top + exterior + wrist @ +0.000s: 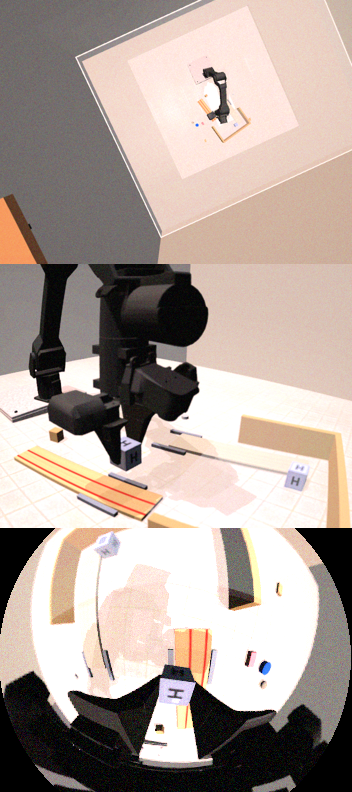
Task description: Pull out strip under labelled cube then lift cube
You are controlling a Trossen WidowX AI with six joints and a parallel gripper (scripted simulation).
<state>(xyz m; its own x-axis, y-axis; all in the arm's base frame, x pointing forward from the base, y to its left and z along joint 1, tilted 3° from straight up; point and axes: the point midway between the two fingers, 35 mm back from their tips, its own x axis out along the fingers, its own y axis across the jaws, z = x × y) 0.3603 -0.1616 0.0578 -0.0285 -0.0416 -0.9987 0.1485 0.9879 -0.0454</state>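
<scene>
The brown cube is 19 cm behind my gripper tip, 4 cm to the left of it and 4 cm below it. Round my gripper tip: pink piece: 14 cm to the right, 4 cm below, 1 cm ahead; then blue piece: 20 cm to the right, 4 cm below, 1 cm behind.
</scene>
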